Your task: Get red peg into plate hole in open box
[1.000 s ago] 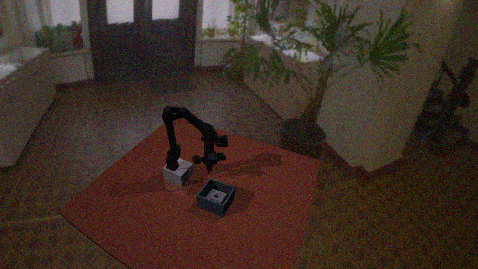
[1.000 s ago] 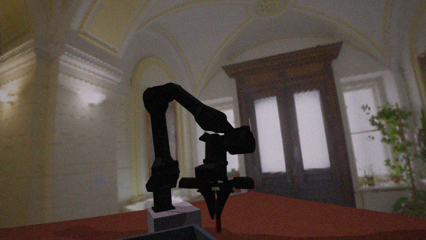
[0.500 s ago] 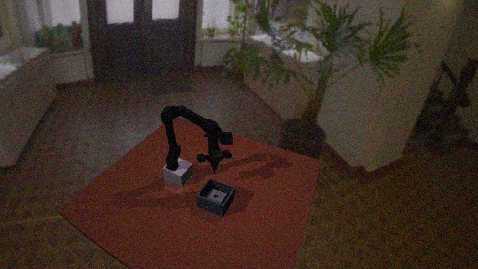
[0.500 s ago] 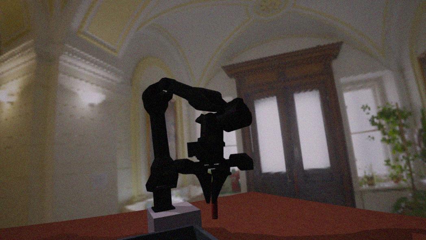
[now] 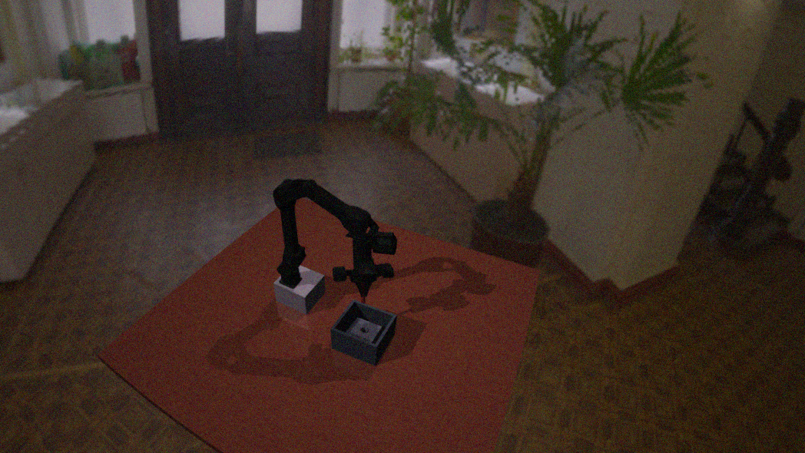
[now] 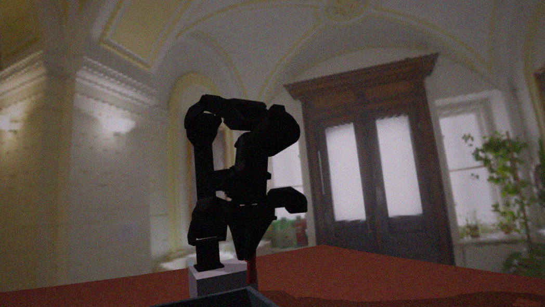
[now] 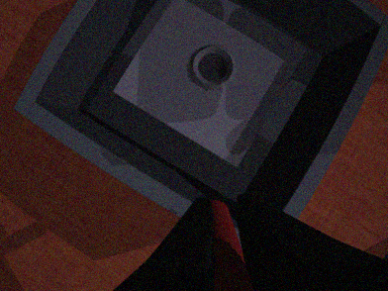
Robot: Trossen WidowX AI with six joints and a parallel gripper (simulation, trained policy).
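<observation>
The red peg is 20 mm to the left of my gripper tip and 10 mm behind it. From my gripper tip the other things lie so: dark box 130 mm below, 60 mm to the right, 30 mm ahead; pale plate 110 mm below, 60 mm to the right, 30 mm ahead.
</observation>
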